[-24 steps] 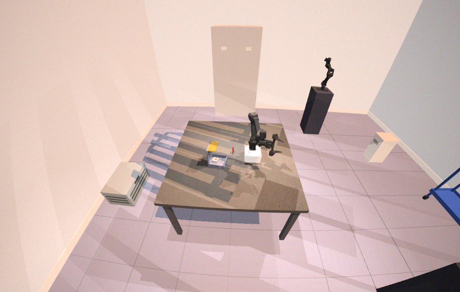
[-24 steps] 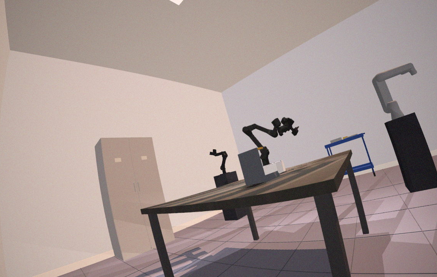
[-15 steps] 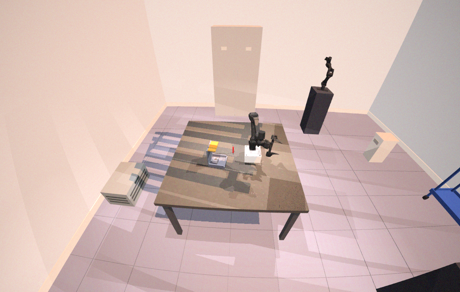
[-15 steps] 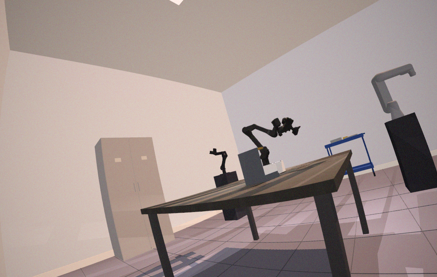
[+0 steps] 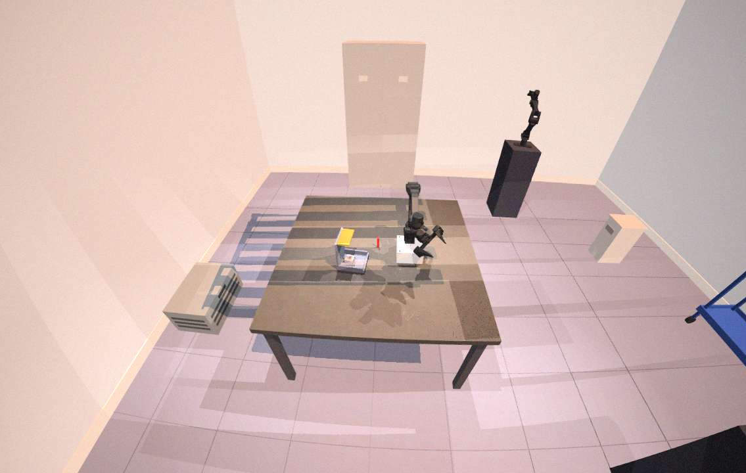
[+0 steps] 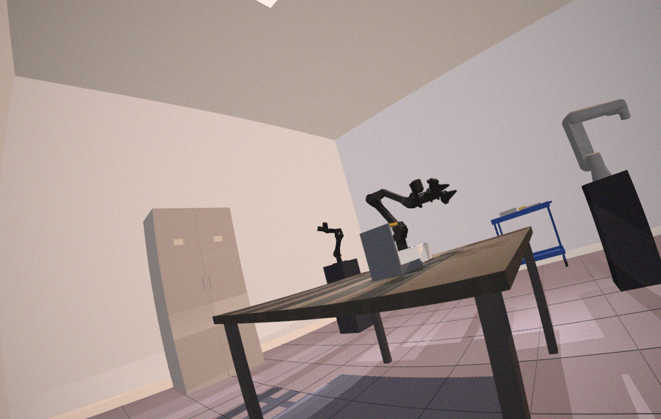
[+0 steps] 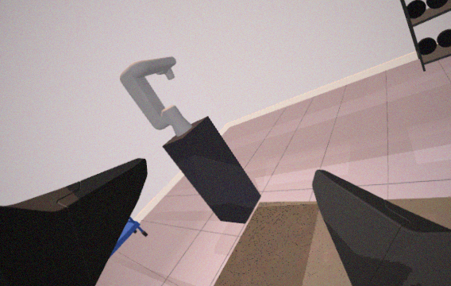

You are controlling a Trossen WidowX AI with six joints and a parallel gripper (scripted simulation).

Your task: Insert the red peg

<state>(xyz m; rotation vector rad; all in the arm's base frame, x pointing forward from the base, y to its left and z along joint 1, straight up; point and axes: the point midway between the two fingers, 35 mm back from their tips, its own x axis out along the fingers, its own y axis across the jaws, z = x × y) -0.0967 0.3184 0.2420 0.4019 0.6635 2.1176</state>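
My gripper tip is now 37 cm to the left of the red peg, 32 cm short of it and 30 cm above it. Round my gripper tip: yellow roof: 51 cm ahead, 21 cm to the right, 13 cm below; grey back wall: 55 cm ahead, 23 cm below, 22 cm to the right.
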